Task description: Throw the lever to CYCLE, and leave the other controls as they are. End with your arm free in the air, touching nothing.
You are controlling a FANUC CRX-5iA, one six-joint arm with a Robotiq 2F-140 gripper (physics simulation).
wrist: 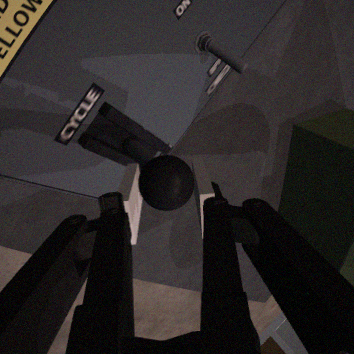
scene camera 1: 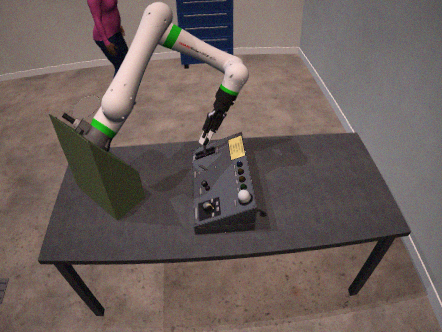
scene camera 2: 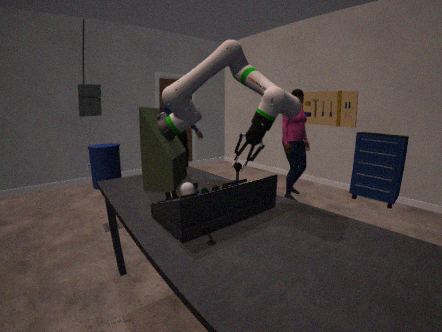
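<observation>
The control box stands on the table. Near its back edge, the lever rises from a dark slotted plate; its black ball knob looks roughly upright above the plate in scene camera 2. The CYCLE label lies beside one end of the slot; the shaft leaves the slot around its middle, away from that end. My gripper is shut on the ball knob, one pale pad on each side. The knob hides part of the shaft in the wrist view.
A toggle switch with an ON label is near the lever. The box also bears a yellow note, a white knob, a selector and coloured buttons. A green slanted block stands left of the box. A person stands behind.
</observation>
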